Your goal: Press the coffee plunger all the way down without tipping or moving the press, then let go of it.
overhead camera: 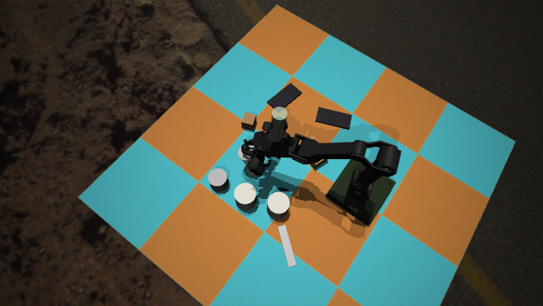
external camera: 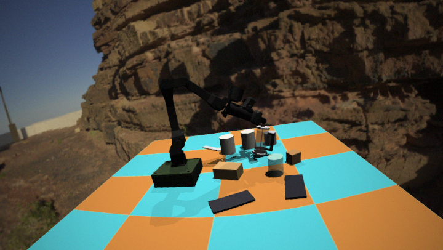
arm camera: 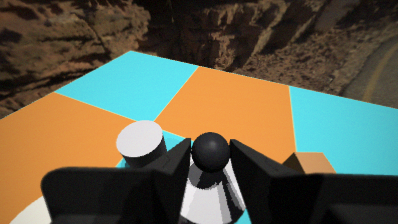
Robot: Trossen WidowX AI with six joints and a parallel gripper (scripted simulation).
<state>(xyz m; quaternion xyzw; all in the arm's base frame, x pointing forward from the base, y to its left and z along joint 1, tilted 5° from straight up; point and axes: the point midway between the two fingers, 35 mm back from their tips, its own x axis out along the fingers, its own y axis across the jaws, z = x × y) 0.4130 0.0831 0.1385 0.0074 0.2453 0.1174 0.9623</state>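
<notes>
The coffee press lies 9 cm below my gripper tip, 3 cm behind it and 2 cm to the right of it. From my gripper tip the other things lie so: brown cube 17 cm to the right, 15 cm below, 8 cm ahead; white strip 30 cm behind, 20 cm to the left, 17 cm below; cardboard box 22 cm behind, 18 cm to the right, 15 cm below.
</notes>
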